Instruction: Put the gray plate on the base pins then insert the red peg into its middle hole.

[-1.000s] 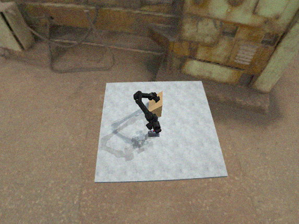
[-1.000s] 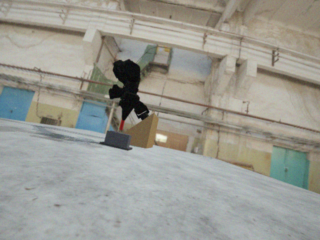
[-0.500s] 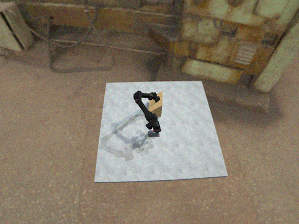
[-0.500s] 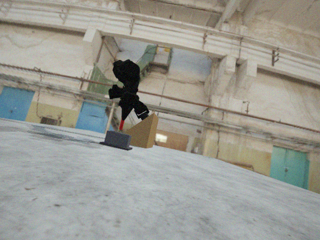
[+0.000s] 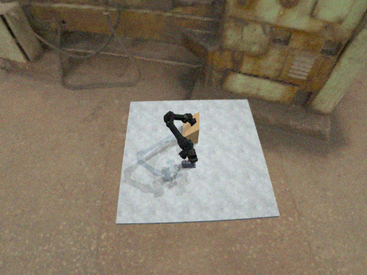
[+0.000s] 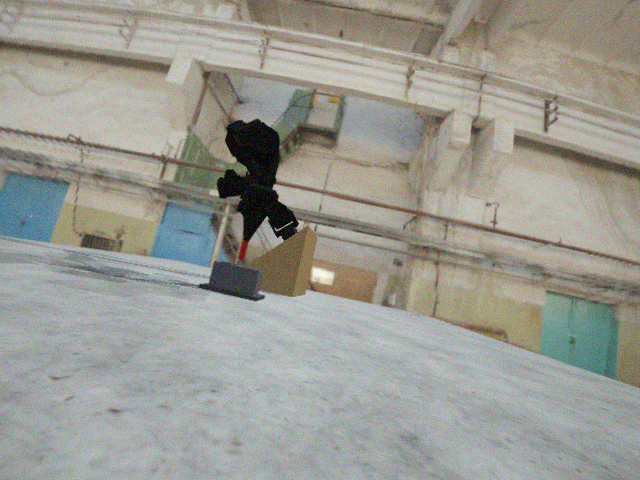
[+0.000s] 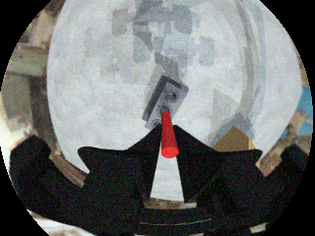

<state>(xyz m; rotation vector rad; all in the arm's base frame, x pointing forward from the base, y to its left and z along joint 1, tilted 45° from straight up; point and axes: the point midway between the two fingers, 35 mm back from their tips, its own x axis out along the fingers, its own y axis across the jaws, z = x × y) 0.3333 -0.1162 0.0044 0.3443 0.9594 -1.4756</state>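
The plate is 70 mm below my gripper tip. The rest, counted from my gripper tip: dark flat base (100 mm below); red peg (right at my gripper tip).
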